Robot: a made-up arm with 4 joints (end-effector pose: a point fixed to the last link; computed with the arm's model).
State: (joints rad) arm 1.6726 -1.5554 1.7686 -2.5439
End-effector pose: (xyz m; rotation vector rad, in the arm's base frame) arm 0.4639 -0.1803 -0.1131 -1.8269 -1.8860 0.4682
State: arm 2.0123 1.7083 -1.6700 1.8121
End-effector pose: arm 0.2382 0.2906 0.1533 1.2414 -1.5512 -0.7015
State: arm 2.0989 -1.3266 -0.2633 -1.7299
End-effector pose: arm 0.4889 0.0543 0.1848 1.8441 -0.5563 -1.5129
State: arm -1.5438 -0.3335 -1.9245 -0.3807
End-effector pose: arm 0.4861 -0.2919 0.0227 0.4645 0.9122 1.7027
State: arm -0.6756 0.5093 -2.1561 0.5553
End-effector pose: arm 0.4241 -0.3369 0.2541 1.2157 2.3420 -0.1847
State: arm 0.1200 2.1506 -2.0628 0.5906
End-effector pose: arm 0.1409 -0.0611 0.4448 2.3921 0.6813 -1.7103
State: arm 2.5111 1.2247 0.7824 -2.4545
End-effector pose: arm 0.1923 0.0437 0.3297 0.6375 0.7193 1.1491
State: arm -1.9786 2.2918 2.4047 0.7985
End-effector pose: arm -0.0592 0.1063 -0.1538 -0.0168 -0.2872 -1.0204
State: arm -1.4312 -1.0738 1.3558 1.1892
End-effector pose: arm 0.5064 0.2173 0.3239 -2.1102 1.6869 -0.9560
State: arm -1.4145 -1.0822 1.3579 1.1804
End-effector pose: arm 0.5052 0.2207 0.3226 -2.1182 1.6879 -0.9733
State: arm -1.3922 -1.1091 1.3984 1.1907
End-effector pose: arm 0.5024 0.2233 0.3312 -2.0695 1.6839 -0.9959
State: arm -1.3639 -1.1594 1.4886 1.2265
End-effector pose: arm 0.4957 0.2244 0.3525 -1.9485 1.6672 -1.0206
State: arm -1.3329 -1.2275 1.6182 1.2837
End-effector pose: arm 0.4829 0.2230 0.3832 -1.7724 1.6317 -1.0390
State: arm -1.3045 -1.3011 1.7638 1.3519
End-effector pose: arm 0.4642 0.2184 0.4161 -1.5763 1.5806 -1.0436
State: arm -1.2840 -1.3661 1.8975 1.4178
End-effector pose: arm 0.4438 0.2109 0.4442 -1.3976 1.5275 -1.0339
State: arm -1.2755 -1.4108 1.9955 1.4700
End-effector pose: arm 0.4279 0.2022 0.4636 -1.2641 1.4880 -1.0173
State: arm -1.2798 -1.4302 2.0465 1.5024
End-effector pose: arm 0.4205 0.1942 0.4739 -1.1873 1.4702 -1.0021
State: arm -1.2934 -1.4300 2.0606 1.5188
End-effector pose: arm 0.4204 0.1877 0.4780 -1.1544 1.4700 -0.9907
